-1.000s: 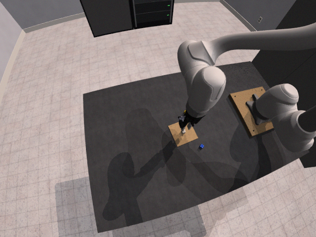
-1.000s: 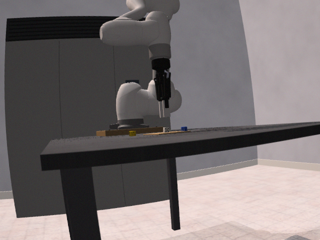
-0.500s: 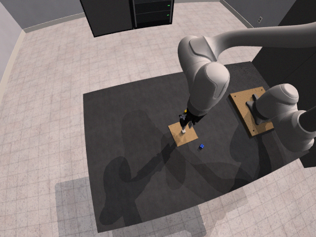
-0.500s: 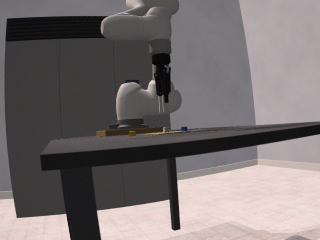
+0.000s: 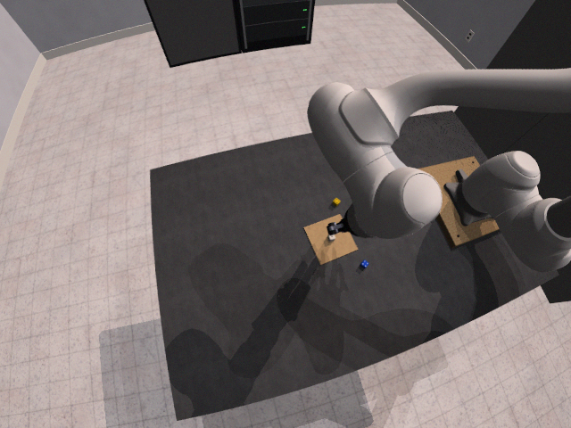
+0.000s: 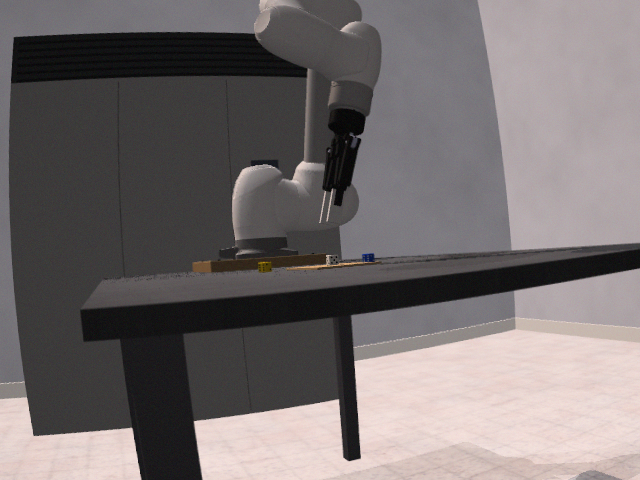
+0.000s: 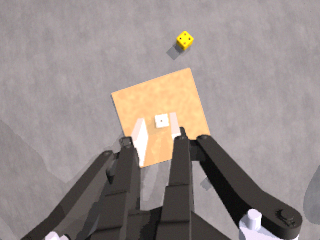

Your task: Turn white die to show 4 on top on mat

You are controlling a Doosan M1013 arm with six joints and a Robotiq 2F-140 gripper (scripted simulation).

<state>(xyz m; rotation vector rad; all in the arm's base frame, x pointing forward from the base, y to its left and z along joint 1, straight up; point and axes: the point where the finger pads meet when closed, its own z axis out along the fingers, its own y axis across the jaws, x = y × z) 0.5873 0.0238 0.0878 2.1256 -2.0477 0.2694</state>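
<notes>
Right now the white die is 1 cm to the right of my hand and 10 cm below it. From my hand the other things lie so: blue die (8 cm behind, 10 cm to the left, 11 cm below); then tan mat (1 cm to the right, 12 cm below); then yellow die (6 cm behind, 13 cm to the right, 11 cm below).
</notes>
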